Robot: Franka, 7 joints.
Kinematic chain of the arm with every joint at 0, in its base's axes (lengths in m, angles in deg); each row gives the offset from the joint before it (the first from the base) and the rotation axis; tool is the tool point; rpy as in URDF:
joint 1: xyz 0 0 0.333 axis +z
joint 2: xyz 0 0 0 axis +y
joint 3: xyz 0 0 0.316 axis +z
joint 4: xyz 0.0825 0 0 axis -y
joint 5: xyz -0.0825 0 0.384 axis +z
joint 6: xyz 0 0 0 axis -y
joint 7: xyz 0.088 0 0 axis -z
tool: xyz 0 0 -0.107 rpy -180 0 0
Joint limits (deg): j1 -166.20..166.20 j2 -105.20..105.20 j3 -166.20..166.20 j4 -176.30..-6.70 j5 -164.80..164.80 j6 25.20..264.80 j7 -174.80..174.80
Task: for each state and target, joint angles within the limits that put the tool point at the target. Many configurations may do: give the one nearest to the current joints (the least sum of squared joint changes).
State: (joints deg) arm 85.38 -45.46 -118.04 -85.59 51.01 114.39 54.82
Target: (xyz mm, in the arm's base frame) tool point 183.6 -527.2 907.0
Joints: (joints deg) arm 60.64 -17.01 -121.03 -51.98 52.99 109.63 54.82
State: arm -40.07 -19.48 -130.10 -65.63 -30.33 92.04 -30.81
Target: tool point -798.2 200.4 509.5
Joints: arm -30.59 -58.05 -136.57 -38.02 -33.32 129.64 -30.81
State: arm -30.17 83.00 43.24 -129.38 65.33 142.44 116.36
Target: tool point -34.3 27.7 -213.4
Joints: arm -26.72 100.73 3.39 -129.16 65.87 150.99 116.36
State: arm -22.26 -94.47 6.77 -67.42 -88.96 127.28 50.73
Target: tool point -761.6 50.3 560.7
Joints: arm -18.12 -105.20 -13.30 -56.08 -86.79 100.63 50.73
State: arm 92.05 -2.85 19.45 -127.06 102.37 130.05 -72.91
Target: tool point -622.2 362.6 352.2
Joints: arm 122.05 36.03 31.17 -91.64 105.21 129.52 -72.91
